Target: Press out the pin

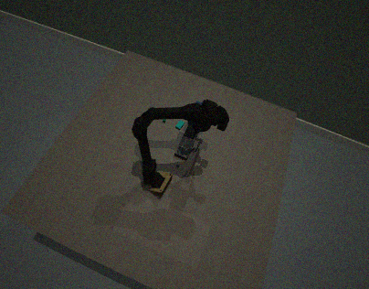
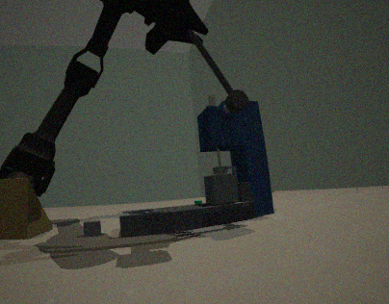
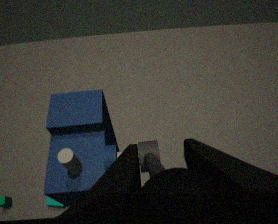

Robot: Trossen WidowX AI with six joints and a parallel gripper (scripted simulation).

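Right now the dark lever is 10 mm to the left of my gripper tip and 50 mm below it. Also, from my gripper tip: pale round pin 30 mm ahead, 70 mm to the left, 300 mm below; teal block 50 mm ahead, 170 mm to the left, 300 mm below; thin punch 30 mm ahead, 80 mm to the left, 160 mm below.
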